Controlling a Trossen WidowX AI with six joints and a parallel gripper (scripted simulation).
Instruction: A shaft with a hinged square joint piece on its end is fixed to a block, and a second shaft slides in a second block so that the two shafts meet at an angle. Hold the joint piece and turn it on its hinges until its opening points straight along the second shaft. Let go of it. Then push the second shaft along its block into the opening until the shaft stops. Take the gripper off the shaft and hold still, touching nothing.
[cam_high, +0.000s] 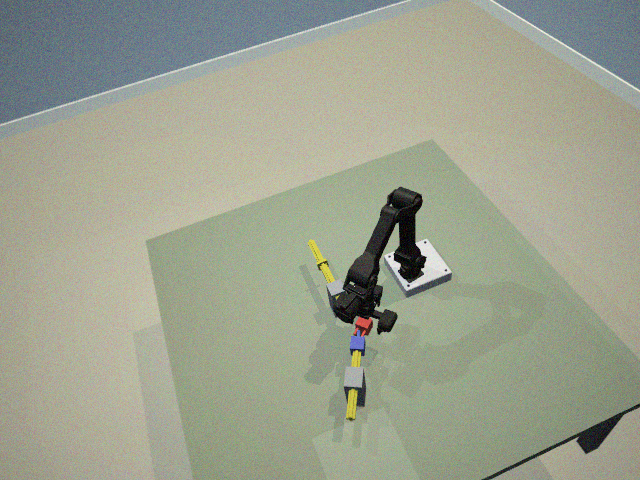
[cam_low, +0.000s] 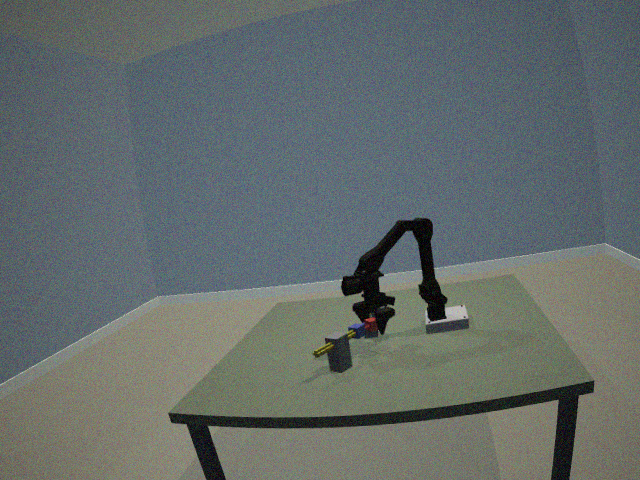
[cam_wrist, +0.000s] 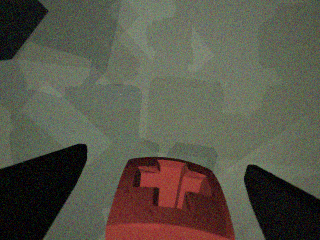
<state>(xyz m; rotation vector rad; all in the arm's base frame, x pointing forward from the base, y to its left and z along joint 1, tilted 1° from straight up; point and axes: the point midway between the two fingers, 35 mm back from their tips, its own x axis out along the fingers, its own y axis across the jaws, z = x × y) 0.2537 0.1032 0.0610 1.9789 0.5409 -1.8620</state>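
My gripper tip is now 1 cm short of the red joint piece, 1 cm to the right of it and 3 cm below it.
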